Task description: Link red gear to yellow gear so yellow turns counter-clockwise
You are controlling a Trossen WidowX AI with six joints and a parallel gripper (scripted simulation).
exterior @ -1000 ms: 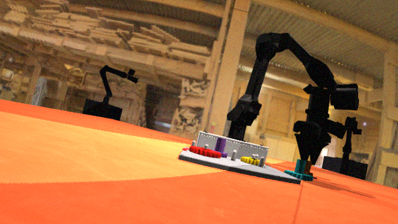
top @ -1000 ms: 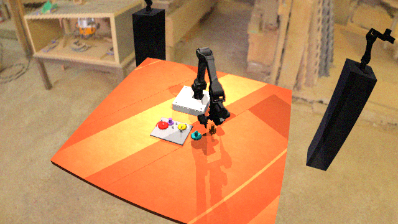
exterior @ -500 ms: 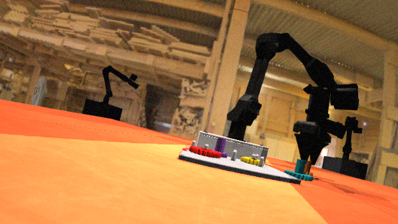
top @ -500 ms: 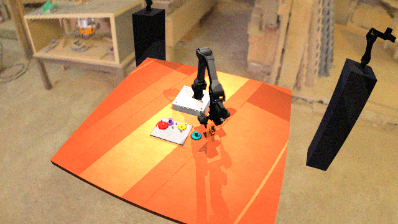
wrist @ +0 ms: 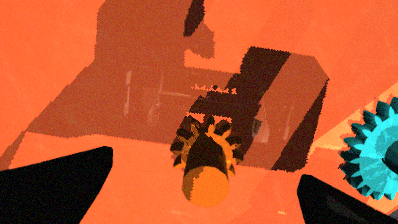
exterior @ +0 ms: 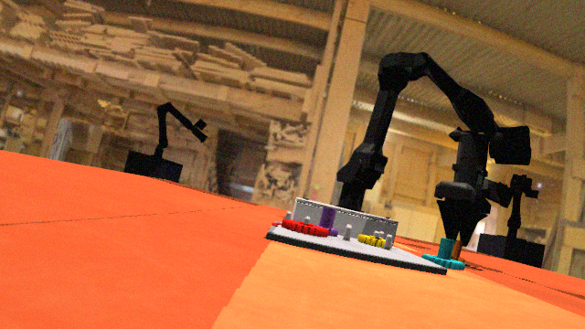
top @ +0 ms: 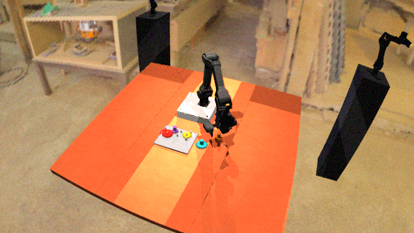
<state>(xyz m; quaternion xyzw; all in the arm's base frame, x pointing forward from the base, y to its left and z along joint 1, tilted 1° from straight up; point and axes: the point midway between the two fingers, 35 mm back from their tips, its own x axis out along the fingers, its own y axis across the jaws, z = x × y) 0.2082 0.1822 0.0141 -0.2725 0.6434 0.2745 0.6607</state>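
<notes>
Now: the orange gear 1 cm below my gripper tip. From my gripper tip the other things lie so: yellow gear (17 cm to the right, 6 cm ahead, 1 cm below); grey board (22 cm to the right, 11 cm ahead, 2 cm below); cyan gear (9 cm ahead, 7 cm to the right, 1 cm below).
</notes>
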